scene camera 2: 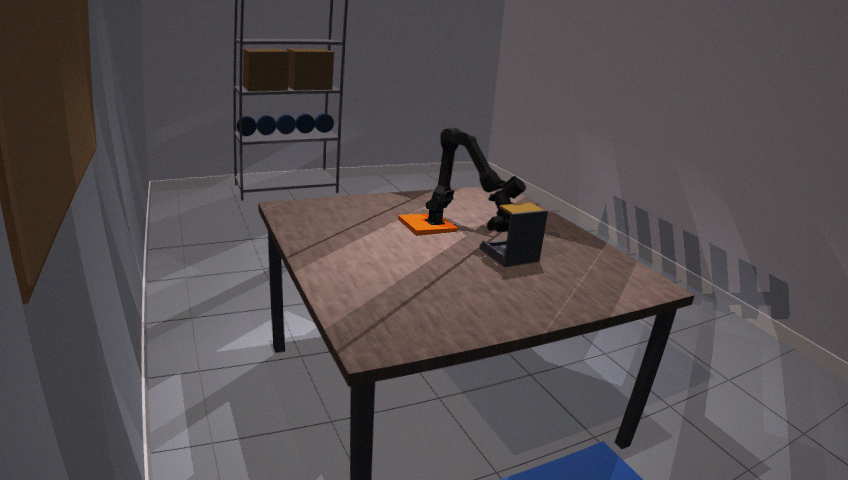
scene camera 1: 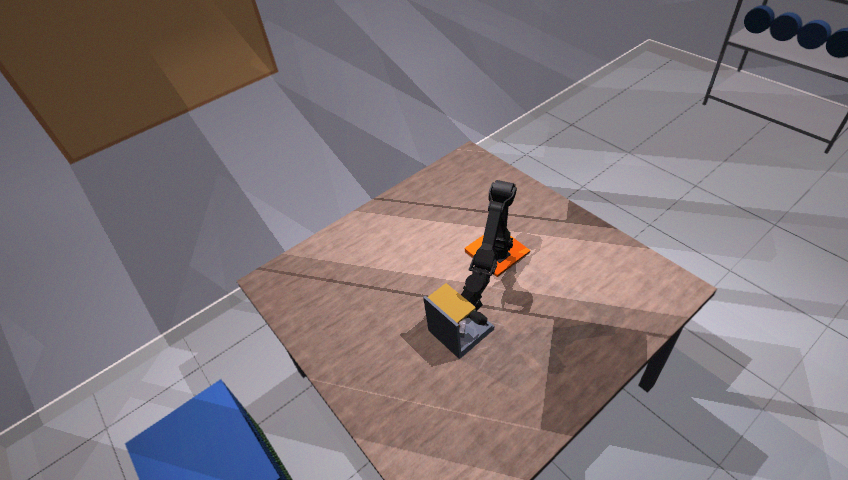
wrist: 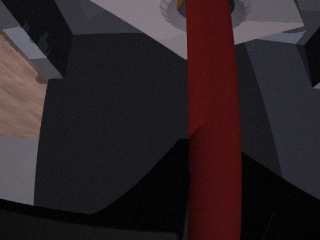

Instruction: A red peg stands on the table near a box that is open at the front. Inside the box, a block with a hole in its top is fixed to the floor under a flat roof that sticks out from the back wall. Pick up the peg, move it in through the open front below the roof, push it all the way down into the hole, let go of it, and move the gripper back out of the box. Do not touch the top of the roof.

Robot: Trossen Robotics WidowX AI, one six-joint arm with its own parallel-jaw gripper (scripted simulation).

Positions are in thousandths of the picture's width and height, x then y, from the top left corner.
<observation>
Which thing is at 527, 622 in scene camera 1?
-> A yellow roof.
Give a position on a red peg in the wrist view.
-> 670, 652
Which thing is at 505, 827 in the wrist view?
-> My gripper.
</observation>
